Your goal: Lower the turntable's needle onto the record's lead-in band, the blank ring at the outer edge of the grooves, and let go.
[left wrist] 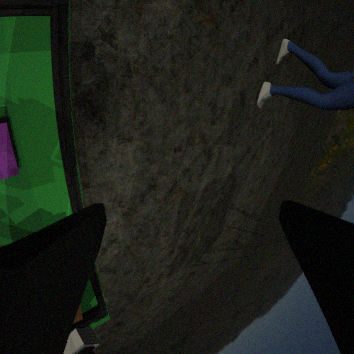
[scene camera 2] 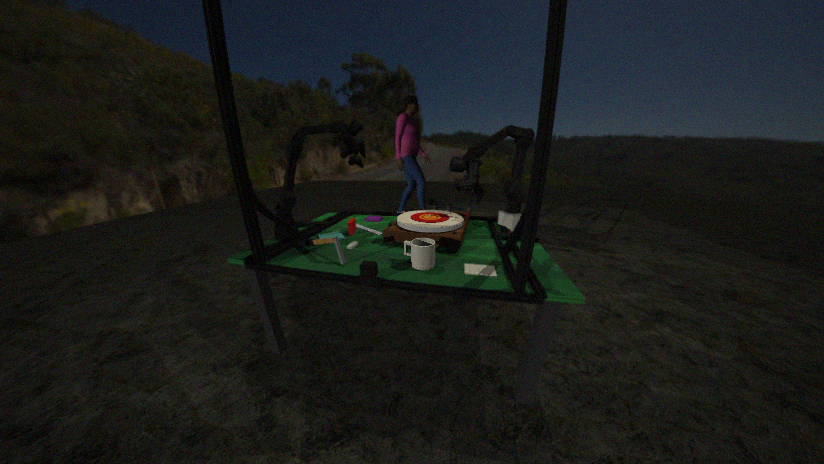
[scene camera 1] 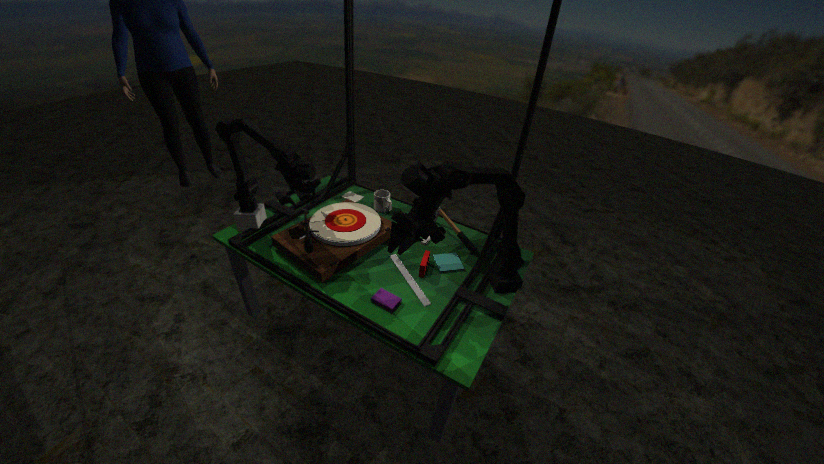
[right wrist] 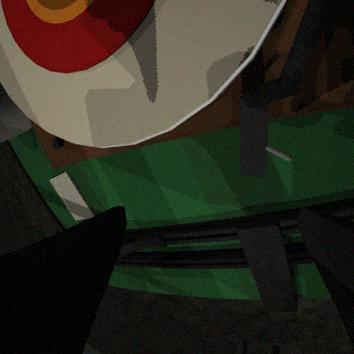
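Pixels of known places: left gripper, fingertip midpoint: [left wrist: 194, 211] [scene camera 2: 364, 162] [scene camera 1: 394, 253]; right gripper, fingertip midpoint: [scene camera 2: 472, 206] [scene camera 1: 305, 201] [right wrist: 214, 216]; left arm's base, link origin: [scene camera 2: 285, 224] [scene camera 1: 506, 272]; right arm's base, link origin: [left wrist: 83, 351] [scene camera 2: 513, 211] [scene camera 1: 248, 208].
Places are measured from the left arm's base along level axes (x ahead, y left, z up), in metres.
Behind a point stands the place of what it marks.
The cream record [scene camera 1: 369, 227] {x 0.512, y -0.262, z 0.035 m} [scene camera 2: 406, 221] {x 0.488, y -0.333, z 0.035 m} [right wrist: 185, 75] {x 0.733, y -0.363, z 0.035 m} with a red and orange label lies on the turntable's brown wooden base [scene camera 1: 322, 265] {x 0.687, y -0.062, z 0.009 m} [scene camera 2: 435, 238] {x 0.544, y -0.477, z -0.003 m} [right wrist: 44, 150] {x 0.594, y -0.525, z 0.009 m}. In the right wrist view the dark tonearm [right wrist: 301, 47] {x 0.777, y -0.323, z 0.062 m} ends in a grey headshell [right wrist: 254, 140] {x 0.783, y -0.367, z 0.057 m} with a small pale finger lift [right wrist: 278, 153] {x 0.794, y -0.364, z 0.064 m}, outside the record's edge. The needle tip is hidden. My right gripper [scene camera 1: 311, 187] {x 0.786, y -0.400, z 0.082 m} [scene camera 2: 475, 193] {x 0.786, y -0.400, z 0.082 m} [right wrist: 214, 216] {x 0.786, y -0.400, z 0.082 m} is open and empty, above the tonearm side of the table. My left gripper [scene camera 2: 357, 162] {x 0.455, y 0.192, z 0.270 m} [left wrist: 194, 211] {x 0.455, y 0.192, z 0.270 m} is open and empty, raised away from the turntable.
A mug [scene camera 1: 381, 200] {x 0.449, y -0.519, z 0.014 m} [scene camera 2: 423, 253] {x 0.426, y -0.594, z 0.006 m} and a white card [scene camera 1: 352, 197] {x 0.594, y -0.666, z -0.053 m} [scene camera 2: 480, 269] {x 0.594, y -0.678, z -0.053 m} [right wrist: 70, 195] {x 0.593, y -0.669, z -0.053 m} are near the turntable. Elsewhere lie a white ruler [scene camera 1: 410, 280] {x 0.362, y -0.036, z -0.054 m}, red block [scene camera 1: 424, 263] {x 0.309, y -0.065, z 0.004 m}, teal piece [scene camera 1: 448, 262] {x 0.195, y -0.124, z -0.047 m}, purple block [scene camera 1: 386, 299] {x 0.460, y 0.071, z -0.038 m} [left wrist: 7, 150] {x 0.474, y 0.082, z -0.038 m} and hammer [scene camera 1: 455, 227] {x 0.131, y -0.300, z 0.003 m}. Black rails edge the table.
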